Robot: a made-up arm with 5 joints.
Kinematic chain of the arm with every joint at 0, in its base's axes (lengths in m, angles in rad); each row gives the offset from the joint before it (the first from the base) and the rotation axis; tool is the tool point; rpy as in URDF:
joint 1: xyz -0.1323 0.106 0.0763 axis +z
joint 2: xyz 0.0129 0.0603 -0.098 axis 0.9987 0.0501 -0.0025
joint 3: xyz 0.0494 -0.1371 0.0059 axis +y
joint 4: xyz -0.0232 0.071 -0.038 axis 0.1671 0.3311 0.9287
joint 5: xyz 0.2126 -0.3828 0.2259 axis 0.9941 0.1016 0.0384
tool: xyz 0.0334 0.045 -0.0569 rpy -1.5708 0 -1.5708
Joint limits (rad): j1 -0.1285..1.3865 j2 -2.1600..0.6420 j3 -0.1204..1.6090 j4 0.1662..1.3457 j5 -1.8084..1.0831
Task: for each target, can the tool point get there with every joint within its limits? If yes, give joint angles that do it. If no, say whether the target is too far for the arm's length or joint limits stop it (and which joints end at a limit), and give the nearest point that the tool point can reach.
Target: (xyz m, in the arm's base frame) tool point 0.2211 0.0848 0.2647
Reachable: yes | joints 0.6275 -1.5683 1.1305 0.4646 0.0057
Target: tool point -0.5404 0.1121 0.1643
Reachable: no: joint limits stop it (at a limit: joint 1, joint 3, joint 4, joint 5) | nearest point -0.5123 0.4595 0.1735 | short by 0.349 m
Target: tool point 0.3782 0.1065 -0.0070
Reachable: yes | joints 0.6636 -0.3126 0.4986 0.3411 -0.7296
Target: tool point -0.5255 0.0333 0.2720
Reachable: no: joint limits stop it (at a limit: joint 1, joint 2, joint 3) | nearest point -0.1806 -0.1900 0.2610 | short by 0.411 m
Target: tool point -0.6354 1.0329 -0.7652
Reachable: no: too far | nearest point -0.3526 0.5428 -0.3583 | short by 0.697 m
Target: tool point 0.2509 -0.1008 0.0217
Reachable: yes | joints 0.2548 -0.9460 1.0423 0.5268 0.4074
